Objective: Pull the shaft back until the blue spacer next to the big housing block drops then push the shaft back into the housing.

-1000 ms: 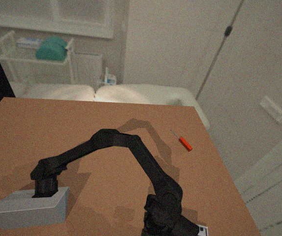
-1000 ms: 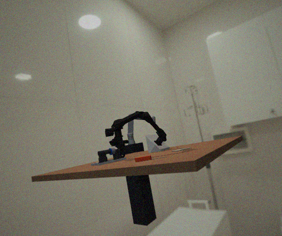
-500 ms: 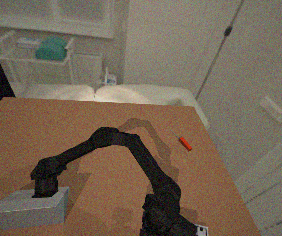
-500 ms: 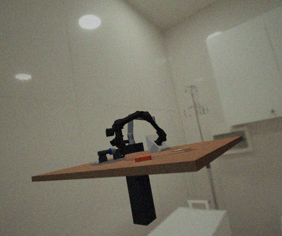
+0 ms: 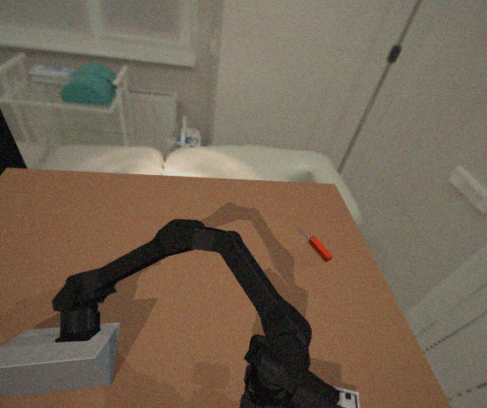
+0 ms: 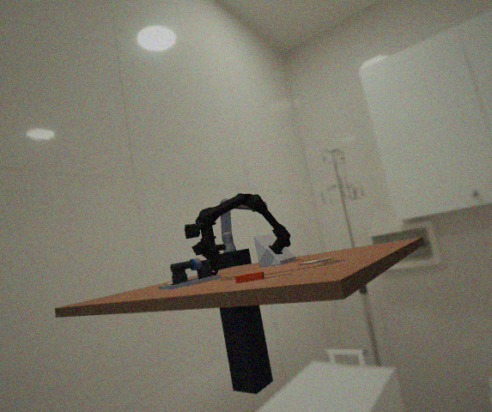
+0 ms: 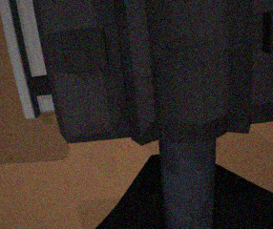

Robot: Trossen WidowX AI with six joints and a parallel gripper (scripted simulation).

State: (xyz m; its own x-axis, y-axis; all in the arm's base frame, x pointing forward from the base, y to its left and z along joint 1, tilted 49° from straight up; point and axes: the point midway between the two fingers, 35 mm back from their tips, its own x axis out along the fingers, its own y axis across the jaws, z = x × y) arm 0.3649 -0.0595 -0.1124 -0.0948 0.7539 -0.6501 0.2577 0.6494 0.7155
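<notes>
Now: the dark shaft 50 mm ahead of my gripper tip, 30 mm above it and 10 mm to the right of it. The rest, counted from my gripper tip: white card: 470 mm to the left, 130 mm behind, 40 mm below; then blue spacer: 100 mm ahead, 30 mm to the right, 30 mm above; then pale grey spacer: 70 mm ahead, 30 mm above, 20 mm to the right.
</notes>
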